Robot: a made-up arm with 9 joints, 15 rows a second.
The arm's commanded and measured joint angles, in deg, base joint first. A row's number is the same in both.
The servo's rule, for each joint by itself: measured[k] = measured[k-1] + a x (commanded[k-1-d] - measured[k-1]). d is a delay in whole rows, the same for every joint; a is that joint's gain. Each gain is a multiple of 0.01, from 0.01 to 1. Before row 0 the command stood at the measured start. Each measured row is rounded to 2 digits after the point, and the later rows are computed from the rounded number. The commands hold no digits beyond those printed.
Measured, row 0:
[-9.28, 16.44, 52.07, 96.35, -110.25, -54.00, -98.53, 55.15, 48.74]
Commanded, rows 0 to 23:
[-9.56, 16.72, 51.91, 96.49, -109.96, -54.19, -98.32, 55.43, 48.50]
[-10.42, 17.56, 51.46, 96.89, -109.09, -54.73, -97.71, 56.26, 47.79]
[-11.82, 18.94, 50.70, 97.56, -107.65, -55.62, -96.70, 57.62, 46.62]
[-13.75, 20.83, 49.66, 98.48, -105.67, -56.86, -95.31, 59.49, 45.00]
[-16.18, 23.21, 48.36, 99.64, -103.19, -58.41, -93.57, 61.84, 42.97]
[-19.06, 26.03, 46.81, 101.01, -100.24, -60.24, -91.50, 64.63, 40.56]
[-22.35, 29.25, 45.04, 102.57, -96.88, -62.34, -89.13, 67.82, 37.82]
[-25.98, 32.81, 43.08, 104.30, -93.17, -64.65, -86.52, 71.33, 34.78]
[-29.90, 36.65, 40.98, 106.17, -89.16, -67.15, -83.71, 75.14, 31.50]
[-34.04, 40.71, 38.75, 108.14, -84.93, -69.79, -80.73, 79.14, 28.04]
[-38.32, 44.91, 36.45, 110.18, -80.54, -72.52, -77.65, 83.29, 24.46]
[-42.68, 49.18, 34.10, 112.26, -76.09, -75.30, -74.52, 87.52, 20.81]
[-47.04, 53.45, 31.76, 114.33, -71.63, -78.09, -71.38, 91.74, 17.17]
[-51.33, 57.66, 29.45, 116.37, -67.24, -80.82, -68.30, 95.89, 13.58]
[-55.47, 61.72, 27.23, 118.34, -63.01, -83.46, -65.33, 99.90, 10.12]
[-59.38, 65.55, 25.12, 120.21, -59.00, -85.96, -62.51, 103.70, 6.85]
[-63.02, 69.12, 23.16, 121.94, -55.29, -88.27, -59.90, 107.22, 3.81]
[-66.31, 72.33, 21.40, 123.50, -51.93, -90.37, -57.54, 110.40, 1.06]
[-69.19, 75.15, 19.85, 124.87, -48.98, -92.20, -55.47, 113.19, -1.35]
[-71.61, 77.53, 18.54, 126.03, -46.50, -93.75, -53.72, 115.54, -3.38]
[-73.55, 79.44, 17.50, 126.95, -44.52, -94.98, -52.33, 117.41, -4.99]
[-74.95, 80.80, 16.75, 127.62, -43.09, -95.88, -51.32, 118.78, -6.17]
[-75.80, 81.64, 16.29, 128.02, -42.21, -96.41, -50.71, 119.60, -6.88]
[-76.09, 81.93, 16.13, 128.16, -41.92, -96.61, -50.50, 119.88, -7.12]
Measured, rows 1 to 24:
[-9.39, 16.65, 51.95, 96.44, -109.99, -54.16, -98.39, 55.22, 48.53]
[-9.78, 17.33, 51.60, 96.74, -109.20, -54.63, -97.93, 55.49, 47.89]
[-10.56, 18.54, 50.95, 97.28, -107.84, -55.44, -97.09, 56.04, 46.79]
[-11.77, 20.26, 50.02, 98.07, -105.93, -56.60, -95.88, 56.94, 45.23]
[-13.45, 22.47, 48.82, 99.11, -103.52, -58.08, -94.31, 58.21, 43.26]
[-15.58, 25.14, 47.37, 100.36, -100.63, -59.85, -92.40, 59.88, 40.91]
[-18.15, 28.22, 45.69, 101.82, -97.33, -61.89, -90.18, 61.94, 38.22]
[-21.13, 31.66, 43.81, 103.46, -93.67, -64.15, -87.69, 64.38, 35.23]
[-24.46, 35.40, 41.77, 105.25, -89.70, -66.61, -84.98, 67.18, 31.98]
[-28.10, 39.38, 39.60, 107.16, -85.50, -69.22, -82.09, 70.29, 28.55]
[-31.98, 43.53, 37.33, 109.15, -81.14, -71.93, -79.07, 73.67, 24.99]
[-36.05, 47.77, 35.00, 111.20, -76.70, -74.69, -75.98, 77.27, 21.35]
[-40.23, 52.03, 32.67, 113.27, -72.24, -77.48, -72.85, 81.03, 17.71]
[-44.45, 56.25, 30.35, 115.32, -67.84, -80.22, -69.76, 84.89, 14.12]
[-48.64, 60.35, 28.10, 117.31, -63.59, -82.88, -66.75, 88.79, 10.64]
[-52.72, 64.25, 25.95, 119.22, -59.55, -85.41, -63.87, 92.67, 7.34]
[-56.63, 67.90, 23.94, 121.02, -55.80, -87.76, -61.17, 96.45, 4.27]
[-60.31, 71.22, 22.11, 122.66, -52.39, -89.90, -58.70, 100.08, 1.48]
[-63.68, 74.17, 20.48, 124.12, -49.39, -91.79, -56.50, 103.49, -0.98]
[-66.69, 76.69, 19.08, 125.38, -46.85, -93.40, -54.61, 106.62, -3.07]
[-69.30, 78.75, 17.94, 126.42, -44.80, -94.70, -53.06, 109.43, -4.74]
[-71.45, 80.29, 17.08, 127.21, -43.30, -95.67, -51.88, 111.86, -5.98]
[-73.10, 81.30, 16.51, 127.74, -42.34, -96.28, -51.08, 113.87, -6.76]
[-74.24, 81.77, 16.24, 128.02, -41.97, -96.55, -50.69, 115.43, -7.07]
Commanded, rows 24 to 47:
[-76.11, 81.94, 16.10, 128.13, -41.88, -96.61, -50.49, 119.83, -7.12]
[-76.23, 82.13, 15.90, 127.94, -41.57, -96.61, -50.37, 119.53, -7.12]
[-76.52, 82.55, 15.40, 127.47, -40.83, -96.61, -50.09, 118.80, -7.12]
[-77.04, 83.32, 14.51, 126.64, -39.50, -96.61, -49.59, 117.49, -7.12]
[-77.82, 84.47, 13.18, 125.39, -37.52, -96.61, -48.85, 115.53, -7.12]
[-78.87, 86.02, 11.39, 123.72, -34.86, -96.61, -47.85, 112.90, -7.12]
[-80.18, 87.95, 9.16, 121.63, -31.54, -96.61, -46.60, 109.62, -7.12]
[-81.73, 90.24, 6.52, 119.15, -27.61, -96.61, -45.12, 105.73, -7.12]
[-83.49, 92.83, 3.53, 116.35, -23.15, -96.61, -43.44, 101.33, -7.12]
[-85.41, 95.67, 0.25, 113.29, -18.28, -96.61, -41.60, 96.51, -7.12]
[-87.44, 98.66, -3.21, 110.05, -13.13, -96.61, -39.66, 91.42, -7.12]
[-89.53, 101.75, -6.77, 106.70, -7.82, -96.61, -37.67, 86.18, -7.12]
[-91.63, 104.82, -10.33, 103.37, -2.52, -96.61, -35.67, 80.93, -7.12]
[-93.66, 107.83, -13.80, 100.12, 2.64, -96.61, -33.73, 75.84, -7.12]
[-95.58, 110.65, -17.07, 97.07, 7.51, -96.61, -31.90, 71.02, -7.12]
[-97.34, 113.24, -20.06, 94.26, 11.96, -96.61, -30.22, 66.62, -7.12]
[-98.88, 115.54, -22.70, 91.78, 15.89, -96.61, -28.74, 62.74, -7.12]
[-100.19, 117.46, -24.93, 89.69, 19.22, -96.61, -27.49, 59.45, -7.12]
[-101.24, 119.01, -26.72, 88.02, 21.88, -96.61, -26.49, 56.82, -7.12]
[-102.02, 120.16, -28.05, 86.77, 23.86, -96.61, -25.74, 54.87, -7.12]
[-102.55, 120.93, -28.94, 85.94, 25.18, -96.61, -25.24, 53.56, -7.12]
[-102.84, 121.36, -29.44, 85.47, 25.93, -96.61, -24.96, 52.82, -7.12]
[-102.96, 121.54, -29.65, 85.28, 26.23, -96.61, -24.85, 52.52, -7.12]
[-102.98, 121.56, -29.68, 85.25, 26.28, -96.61, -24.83, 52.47, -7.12]
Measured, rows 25 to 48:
[-74.95, 81.90, 16.14, 128.09, -41.89, -96.60, -50.55, 116.57, -7.11]
[-75.44, 82.07, 15.97, 127.99, -41.61, -96.61, -50.43, 117.34, -7.12]
[-75.85, 82.43, 15.56, 127.65, -40.92, -96.61, -50.20, 117.72, -7.12]
[-76.30, 83.10, 14.80, 126.98, -39.67, -96.61, -49.79, 117.66, -7.12]
[-76.88, 84.13, 13.63, 125.93, -37.78, -96.61, -49.15, 117.11, -7.12]
[-77.64, 85.55, 12.02, 124.47, -35.21, -96.61, -48.27, 116.02, -7.12]
[-78.61, 87.35, 9.96, 122.60, -31.98, -96.61, -47.13, 114.36, -7.12]
[-79.80, 89.52, 7.48, 120.32, -28.13, -96.61, -45.76, 112.12, -7.12]
[-81.20, 92.00, 4.64, 117.70, -23.75, -96.61, -44.18, 109.31, -7.12]
[-82.80, 94.75, 1.48, 114.79, -18.94, -96.61, -42.43, 105.98, -7.12]
[-84.56, 97.68, -1.90, 111.66, -13.83, -96.61, -40.55, 102.19, -7.12]
[-86.45, 100.73, -5.41, 108.39, -8.54, -96.61, -38.59, 98.03, -7.12]
[-88.42, 103.80, -8.95, 105.08, -3.24, -96.61, -36.60, 93.58, -7.12]
[-90.41, 106.82, -12.44, 101.81, 1.93, -96.61, -34.65, 88.97, -7.12]
[-92.37, 109.69, -15.77, 98.68, 6.84, -96.61, -32.78, 84.30, -7.12]
[-94.26, 112.35, -18.86, 95.76, 11.35, -96.61, -31.04, 79.70, -7.12]
[-96.02, 114.74, -21.62, 93.13, 15.35, -96.61, -29.48, 75.29, -7.12]
[-97.60, 116.78, -24.00, 90.86, 18.76, -96.61, -28.13, 71.17, -7.12]
[-98.98, 118.45, -25.96, 88.99, 21.51, -96.61, -27.01, 67.44, -7.12]
[-100.14, 119.73, -27.46, 87.52, 23.58, -96.61, -26.15, 64.17, -7.12]
[-101.06, 120.63, -28.53, 86.48, 24.99, -96.61, -25.53, 61.41, -7.12]
[-101.74, 121.18, -29.19, 85.81, 25.82, -96.61, -25.14, 59.18, -7.12]
[-102.20, 121.45, -29.52, 85.46, 26.18, -96.61, -24.94, 57.45, -7.12]
[-102.50, 121.53, -29.64, 85.32, 26.27, -96.61, -24.87, 56.16, -7.12]

